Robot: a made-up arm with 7 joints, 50 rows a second.
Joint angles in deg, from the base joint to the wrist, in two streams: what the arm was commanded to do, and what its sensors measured. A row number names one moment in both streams.
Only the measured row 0 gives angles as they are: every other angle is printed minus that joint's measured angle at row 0.
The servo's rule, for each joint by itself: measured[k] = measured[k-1] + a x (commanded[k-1-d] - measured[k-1]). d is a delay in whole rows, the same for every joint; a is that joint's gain. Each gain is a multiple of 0.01, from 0.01 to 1. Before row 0 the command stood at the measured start. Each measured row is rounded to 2 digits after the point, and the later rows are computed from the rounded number. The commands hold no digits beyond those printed.
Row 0, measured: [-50.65 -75.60 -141.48 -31.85 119.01 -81.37 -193.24]
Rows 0 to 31, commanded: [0.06 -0.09 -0.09 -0.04 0.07 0.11 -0.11]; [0.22 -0.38 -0.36 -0.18 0.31 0.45 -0.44]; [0.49 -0.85 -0.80 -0.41 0.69 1.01 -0.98]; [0.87 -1.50 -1.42 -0.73 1.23 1.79 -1.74]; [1.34 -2.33 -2.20 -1.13 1.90 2.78 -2.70]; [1.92 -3.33 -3.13 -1.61 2.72 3.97 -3.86]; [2.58 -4.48 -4.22 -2.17 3.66 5.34 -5.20]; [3.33 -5.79 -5.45 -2.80 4.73 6.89 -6.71]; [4.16 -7.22 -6.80 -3.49 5.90 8.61 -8.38]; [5.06 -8.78 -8.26 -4.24 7.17 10.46 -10.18]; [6.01 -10.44 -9.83 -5.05 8.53 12.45 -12.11]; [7.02 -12.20 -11.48 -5.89 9.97 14.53 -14.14]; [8.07 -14.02 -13.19 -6.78 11.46 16.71 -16.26]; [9.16 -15.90 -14.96 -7.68 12.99 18.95 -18.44]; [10.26 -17.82 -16.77 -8.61 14.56 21.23 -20.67]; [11.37 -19.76 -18.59 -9.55 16.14 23.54 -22.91]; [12.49 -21.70 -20.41 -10.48 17.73 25.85 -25.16]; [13.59 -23.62 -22.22 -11.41 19.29 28.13 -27.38]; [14.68 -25.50 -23.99 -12.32 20.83 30.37 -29.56]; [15.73 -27.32 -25.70 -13.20 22.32 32.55 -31.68]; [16.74 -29.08 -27.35 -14.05 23.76 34.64 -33.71]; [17.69 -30.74 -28.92 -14.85 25.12 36.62 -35.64]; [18.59 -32.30 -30.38 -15.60 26.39 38.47 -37.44]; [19.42 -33.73 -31.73 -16.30 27.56 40.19 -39.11]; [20.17 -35.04 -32.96 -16.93 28.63 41.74 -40.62]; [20.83 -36.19 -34.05 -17.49 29.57 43.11 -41.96]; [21.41 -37.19 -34.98 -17.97 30.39 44.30 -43.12]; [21.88 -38.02 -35.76 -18.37 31.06 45.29 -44.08]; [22.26 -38.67 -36.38 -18.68 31.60 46.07 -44.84]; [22.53 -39.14 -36.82 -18.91 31.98 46.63 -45.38]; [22.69 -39.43 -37.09 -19.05 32.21 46.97 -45.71]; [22.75 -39.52 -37.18 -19.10 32.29 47.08 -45.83]
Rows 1 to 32, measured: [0.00 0.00 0.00 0.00 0.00 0.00 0.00]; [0.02 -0.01 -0.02 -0.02 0.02 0.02 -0.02]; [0.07 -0.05 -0.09 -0.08 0.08 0.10 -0.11]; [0.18 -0.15 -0.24 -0.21 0.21 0.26 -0.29]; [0.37 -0.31 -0.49 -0.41 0.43 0.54 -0.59]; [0.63 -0.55 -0.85 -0.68 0.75 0.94 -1.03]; [0.98 -0.88 -1.33 -1.03 1.18 1.49 -1.62]; [1.41 -1.31 -1.94 -1.46 1.73 2.18 -2.37]; [1.93 -1.85 -2.68 -1.97 2.39 3.03 -3.28]; [2.53 -2.49 -3.55 -2.55 3.16 4.03 -4.35]; [3.21 -3.24 -4.54 -3.19 4.04 5.19 -5.57]; [3.97 -4.10 -5.65 -3.90 5.03 6.50 -6.94]; [4.79 -5.07 -6.87 -4.66 6.12 7.95 -8.45]; [5.68 -6.14 -8.20 -5.47 7.29 9.53 -10.09]; [6.62 -7.31 -9.62 -6.31 8.54 11.23 -11.84]; [7.60 -8.57 -11.12 -7.18 9.86 13.03 -13.69]; [8.62 -9.91 -12.69 -8.08 11.24 14.92 -15.63]; [9.66 -11.32 -14.31 -8.99 12.67 16.89 -17.63]; [10.72 -12.80 -15.97 -9.91 14.13 18.91 -19.68]; [11.79 -14.32 -17.65 -10.83 15.60 20.97 -21.75]; [12.85 -15.88 -19.34 -11.73 17.08 23.05 -23.84]; [13.90 -17.46 -21.02 -12.61 18.55 25.14 -25.91]; [14.92 -19.05 -22.68 -13.46 20.00 27.21 -27.95]; [15.91 -20.64 -24.30 -14.27 21.41 29.24 -29.94]; [16.86 -22.21 -25.86 -15.04 22.76 31.21 -31.87]; [17.75 -23.75 -27.35 -15.76 24.05 33.11 -33.71]; [18.58 -25.24 -28.76 -16.42 25.26 34.91 -35.44]; [19.34 -26.67 -30.07 -17.01 26.39 36.60 -37.05]; [20.03 -28.03 -31.26 -17.53 27.42 38.16 -38.53]; [20.63 -29.31 -32.34 -17.97 28.34 39.58 -39.86]; [21.14 -30.49 -33.28 -18.33 29.14 40.85 -41.02]; [21.56 -31.56 -34.08 -18.60 29.82 41.95 -42.00]
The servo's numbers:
d 1
a 0.27 0.12 0.21 0.38 0.22 0.18 0.21

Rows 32 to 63, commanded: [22.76 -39.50 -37.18 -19.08 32.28 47.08 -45.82]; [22.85 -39.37 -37.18 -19.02 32.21 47.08 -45.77]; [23.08 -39.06 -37.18 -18.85 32.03 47.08 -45.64]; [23.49 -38.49 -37.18 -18.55 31.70 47.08 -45.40]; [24.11 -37.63 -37.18 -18.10 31.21 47.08 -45.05]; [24.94 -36.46 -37.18 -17.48 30.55 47.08 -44.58]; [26.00 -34.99 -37.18 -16.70 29.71 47.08 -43.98]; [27.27 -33.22 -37.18 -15.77 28.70 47.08 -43.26]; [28.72 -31.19 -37.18 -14.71 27.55 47.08 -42.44]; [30.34 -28.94 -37.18 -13.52 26.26 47.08 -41.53]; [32.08 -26.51 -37.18 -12.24 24.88 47.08 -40.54]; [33.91 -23.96 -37.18 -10.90 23.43 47.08 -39.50]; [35.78 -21.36 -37.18 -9.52 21.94 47.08 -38.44]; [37.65 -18.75 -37.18 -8.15 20.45 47.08 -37.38]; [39.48 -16.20 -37.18 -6.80 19.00 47.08 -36.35]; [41.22 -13.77 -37.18 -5.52 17.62 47.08 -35.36]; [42.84 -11.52 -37.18 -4.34 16.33 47.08 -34.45]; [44.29 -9.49 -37.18 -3.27 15.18 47.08 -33.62]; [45.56 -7.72 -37.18 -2.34 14.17 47.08 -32.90]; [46.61 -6.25 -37.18 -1.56 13.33 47.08 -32.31]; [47.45 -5.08 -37.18 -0.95 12.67 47.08 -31.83]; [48.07 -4.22 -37.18 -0.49 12.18 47.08 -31.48]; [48.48 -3.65 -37.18 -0.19 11.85 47.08 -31.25]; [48.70 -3.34 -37.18 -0.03 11.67 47.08 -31.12]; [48.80 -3.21 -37.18 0.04 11.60 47.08 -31.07]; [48.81 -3.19 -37.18 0.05 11.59 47.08 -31.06]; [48.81 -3.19 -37.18 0.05 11.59 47.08 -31.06]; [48.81 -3.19 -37.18 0.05 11.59 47.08 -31.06]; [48.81 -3.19 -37.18 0.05 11.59 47.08 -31.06]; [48.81 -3.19 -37.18 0.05 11.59 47.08 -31.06]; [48.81 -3.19 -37.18 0.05 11.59 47.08 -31.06]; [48.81 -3.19 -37.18 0.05 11.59 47.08 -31.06]
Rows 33 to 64, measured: [21.88 -32.52 -34.73 -18.79 30.36 42.87 -42.80]; [22.12 -33.36 -35.24 -18.90 30.78 43.63 -43.43]; [22.32 -34.08 -35.65 -18.95 31.09 44.25 -43.92]; [22.53 -34.68 -35.97 -18.91 31.30 44.76 -44.28]; [22.79 -35.14 -36.22 -18.77 31.39 45.18 -44.52]; [23.15 -35.44 -36.42 -18.52 31.35 45.52 -44.63]; [23.63 -35.56 -36.58 -18.12 31.17 45.80 -44.62]; [24.27 -35.49 -36.71 -17.58 30.85 46.03 -44.49]; [25.08 -35.22 -36.81 -16.89 30.38 46.22 -44.23]; [26.06 -34.74 -36.89 -16.06 29.76 46.37 -43.85]; [27.22 -34.04 -36.95 -15.09 28.99 46.50 -43.36]; [28.53 -33.14 -37.00 -14.01 28.09 46.60 -42.77]; [29.98 -32.04 -37.04 -12.83 27.06 46.69 -42.08]; [31.55 -30.76 -37.07 -11.57 25.93 46.76 -41.32]; [33.20 -29.32 -37.09 -10.27 24.72 46.82 -40.49]; [34.90 -27.75 -37.11 -8.95 23.46 46.87 -39.62]; [36.61 -26.07 -37.12 -7.65 22.18 46.91 -38.73]; [38.29 -24.32 -37.13 -6.39 20.89 46.94 -37.83]; [39.91 -22.54 -37.14 -5.20 19.63 46.97 -36.95]; [41.44 -20.76 -37.15 -4.11 18.43 46.99 -36.10]; [42.84 -19.02 -37.16 -3.14 17.31 47.01 -35.30]; [44.08 -17.35 -37.16 -2.31 16.29 47.02 -34.57]; [45.16 -15.77 -37.16 -1.62 15.39 47.03 -33.92]; [46.06 -14.32 -37.16 -1.08 14.61 47.04 -33.36]; [46.77 -13.00 -37.16 -0.68 13.96 47.05 -32.89]; [47.32 -11.83 -37.16 -0.41 13.44 47.06 -32.51]; [47.72 -10.79 -37.16 -0.24 13.03 47.06 -32.21]; [48.01 -9.88 -37.16 -0.13 12.71 47.06 -31.97]; [48.23 -9.08 -37.16 -0.06 12.46 47.06 -31.78]; [48.39 -8.37 -37.16 -0.02 12.27 47.06 -31.63]; [48.50 -7.75 -37.16 0.01 12.12 47.06 -31.51]; [48.58 -7.20 -37.16 0.03 12.00 47.06 -31.42]
